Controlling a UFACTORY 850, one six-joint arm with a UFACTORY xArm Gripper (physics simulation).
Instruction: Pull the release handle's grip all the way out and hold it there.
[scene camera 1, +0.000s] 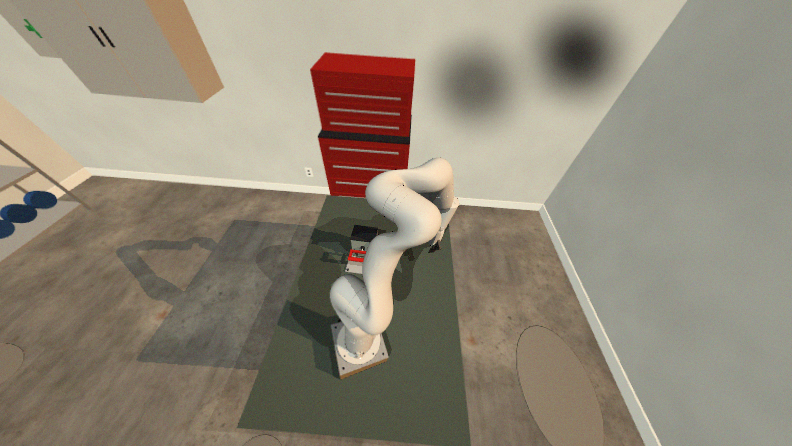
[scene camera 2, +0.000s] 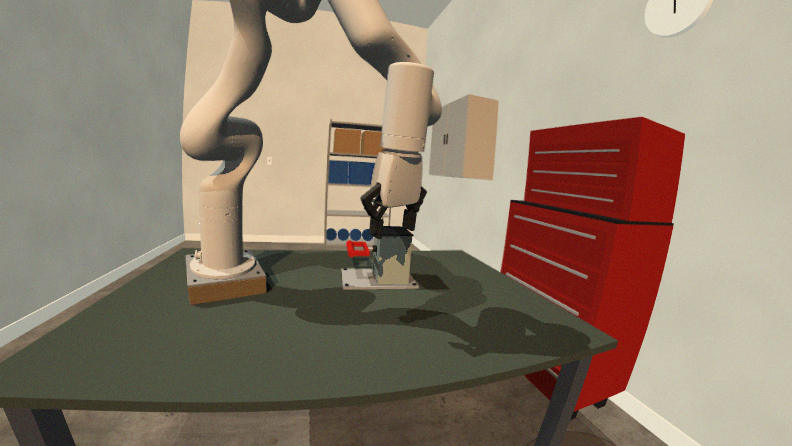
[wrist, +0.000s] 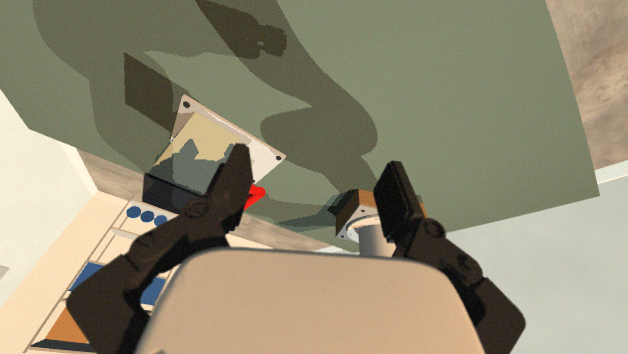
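The release handle's red, frame-shaped grip sticks out from the side of a pale housing that faces the arm's base. The housing has a black top and stands on a light base plate. My gripper is open and empty, pointing down. It is to the right of the housing in scene camera 1, apart from the grip. In the wrist view the left finger hides part of the grip; the arm partly covers it in scene camera 1.
The dark green table carries the housing and the arm's base. A red tool cabinet stands against the wall beyond the table. A storage shelf stands in the background.
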